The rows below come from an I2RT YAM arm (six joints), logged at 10 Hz.
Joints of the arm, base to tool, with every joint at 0 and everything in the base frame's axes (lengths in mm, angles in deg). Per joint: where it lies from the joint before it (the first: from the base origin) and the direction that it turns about. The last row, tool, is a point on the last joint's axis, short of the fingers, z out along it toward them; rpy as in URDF.
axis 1: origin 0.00 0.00 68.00 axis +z
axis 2: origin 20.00 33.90 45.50 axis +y
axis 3: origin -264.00 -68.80 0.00 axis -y
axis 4: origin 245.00 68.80 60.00 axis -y
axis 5: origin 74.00 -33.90 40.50 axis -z
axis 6: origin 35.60 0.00 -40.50 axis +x
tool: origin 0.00 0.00 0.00 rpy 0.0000 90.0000 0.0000
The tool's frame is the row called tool.
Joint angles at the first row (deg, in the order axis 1, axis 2, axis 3, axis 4, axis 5, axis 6):
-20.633 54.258 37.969 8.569 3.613 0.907
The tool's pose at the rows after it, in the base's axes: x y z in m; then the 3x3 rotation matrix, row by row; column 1 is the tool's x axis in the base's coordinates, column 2 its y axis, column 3 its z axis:
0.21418, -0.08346, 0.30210; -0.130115, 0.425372, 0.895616; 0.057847, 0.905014, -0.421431; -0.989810, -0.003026, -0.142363
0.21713, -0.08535, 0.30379; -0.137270, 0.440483, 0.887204; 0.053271, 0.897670, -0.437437; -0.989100, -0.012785, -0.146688
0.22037, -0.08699, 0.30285; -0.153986, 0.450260, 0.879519; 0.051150, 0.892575, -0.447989; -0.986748, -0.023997, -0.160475
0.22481, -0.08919, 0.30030; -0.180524, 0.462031, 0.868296; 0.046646, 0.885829, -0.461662; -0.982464, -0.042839, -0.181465
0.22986, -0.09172, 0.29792; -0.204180, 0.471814, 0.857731; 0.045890, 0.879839, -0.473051; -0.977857, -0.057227, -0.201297
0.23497, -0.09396, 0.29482; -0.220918, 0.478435, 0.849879; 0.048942, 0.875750, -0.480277; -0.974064, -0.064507, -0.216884
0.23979, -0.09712, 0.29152; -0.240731, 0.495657, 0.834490; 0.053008, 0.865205, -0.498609; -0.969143, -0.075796, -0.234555
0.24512, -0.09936, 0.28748; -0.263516, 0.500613, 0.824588; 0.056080, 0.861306, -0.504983; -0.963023, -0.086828, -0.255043
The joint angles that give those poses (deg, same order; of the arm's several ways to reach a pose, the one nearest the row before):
-20.583 55.262 38.613 8.438 4.570 0.483
-20.610 56.199 39.493 8.230 5.575 0.089
-20.594 57.240 40.070 7.878 6.315 -0.362
-20.567 58.690 40.665 7.483 7.308 -1.141
-20.589 60.314 41.386 7.196 8.117 -1.670
-20.579 61.924 41.868 7.382 8.679 -1.845
-20.697 63.586 42.434 7.379 9.875 -2.065
-20.666 65.307 42.972 7.304 10.456 -2.362

